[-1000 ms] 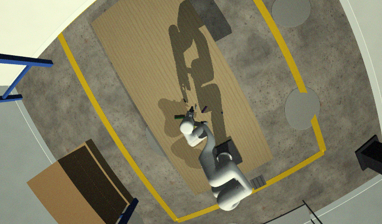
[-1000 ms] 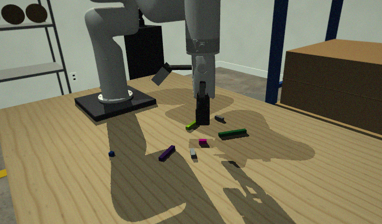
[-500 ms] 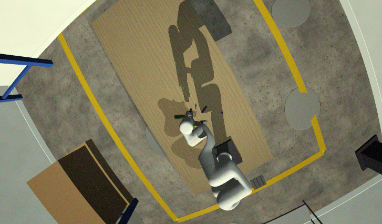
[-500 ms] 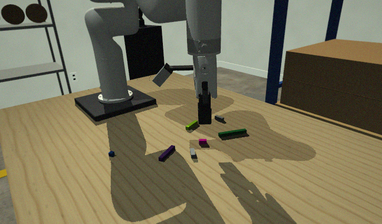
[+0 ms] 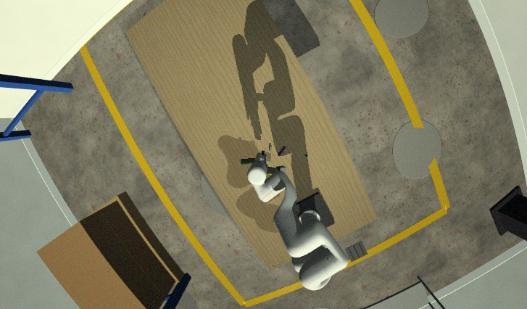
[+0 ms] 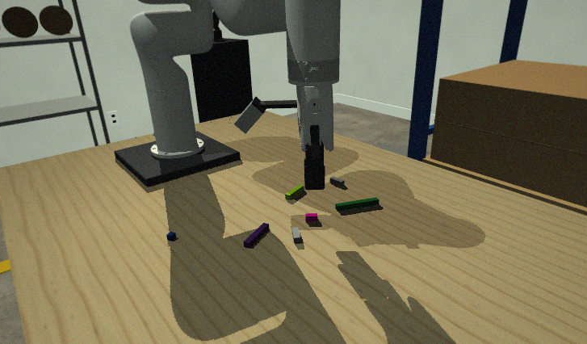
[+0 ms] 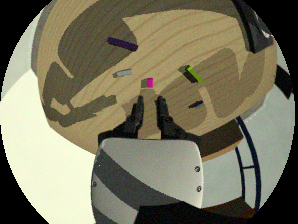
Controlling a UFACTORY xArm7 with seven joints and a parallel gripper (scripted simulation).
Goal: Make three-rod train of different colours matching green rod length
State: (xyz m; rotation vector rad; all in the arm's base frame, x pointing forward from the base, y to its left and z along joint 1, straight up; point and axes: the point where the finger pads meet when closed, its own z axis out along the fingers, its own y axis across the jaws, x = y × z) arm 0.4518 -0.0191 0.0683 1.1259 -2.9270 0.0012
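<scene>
Right now my hand is 8 cm above the magenta rod. Round my hand: lime rod (9 cm behind, 8 cm below, 5 cm to the left); then purple rod (10 cm to the right, 8 cm below, 4 cm behind); then green rod (8 cm to the left, 8 cm below, 3 cm ahead).
</scene>
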